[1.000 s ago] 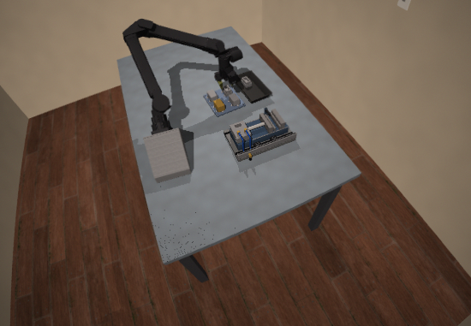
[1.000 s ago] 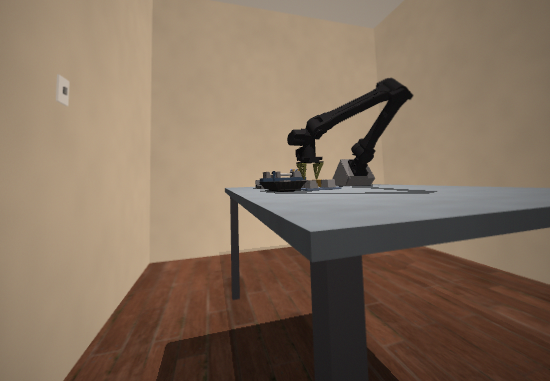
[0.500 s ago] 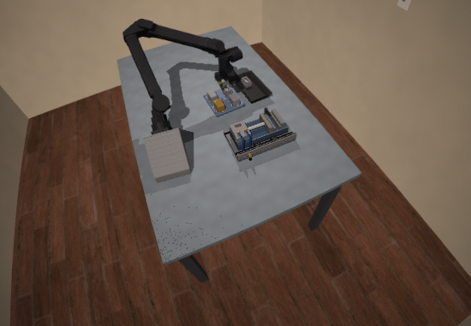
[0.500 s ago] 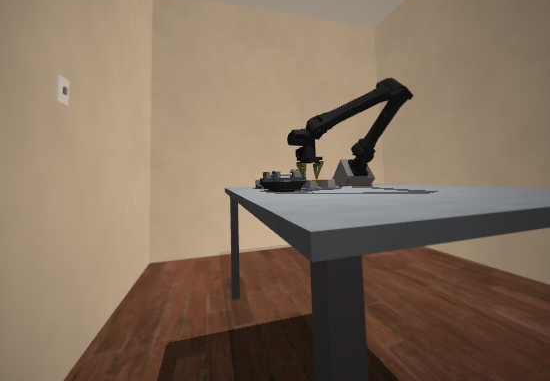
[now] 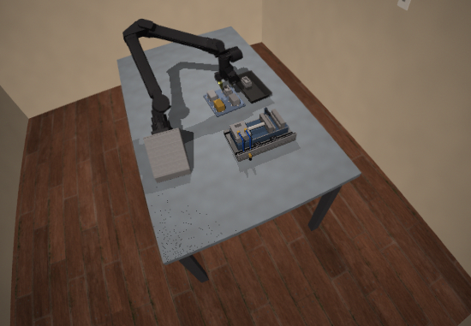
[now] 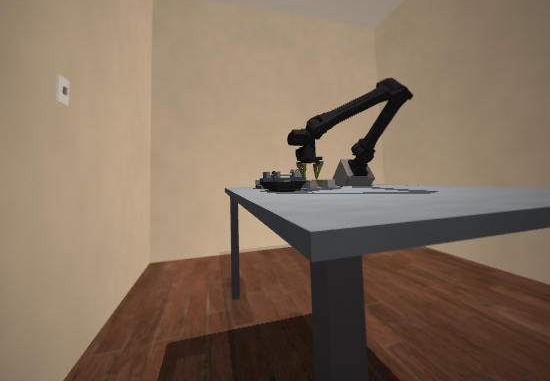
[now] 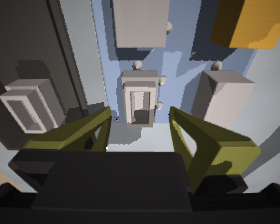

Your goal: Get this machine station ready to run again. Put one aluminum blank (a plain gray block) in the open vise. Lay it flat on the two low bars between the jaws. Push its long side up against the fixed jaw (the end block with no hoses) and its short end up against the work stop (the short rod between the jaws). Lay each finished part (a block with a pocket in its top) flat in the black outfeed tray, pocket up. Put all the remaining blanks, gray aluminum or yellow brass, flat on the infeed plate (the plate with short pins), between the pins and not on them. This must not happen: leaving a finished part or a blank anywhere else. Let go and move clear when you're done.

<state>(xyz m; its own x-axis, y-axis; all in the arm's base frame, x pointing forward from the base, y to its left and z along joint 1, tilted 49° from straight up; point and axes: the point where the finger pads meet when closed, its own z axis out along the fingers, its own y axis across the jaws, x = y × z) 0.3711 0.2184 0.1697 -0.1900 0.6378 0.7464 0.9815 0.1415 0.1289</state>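
The yellow brass blank is 11 cm to the right of my hand, 7 cm behind it and 3 cm below it. Round my hand: blue vise base (35 cm to the right, 7 cm ahead, 2 cm below).
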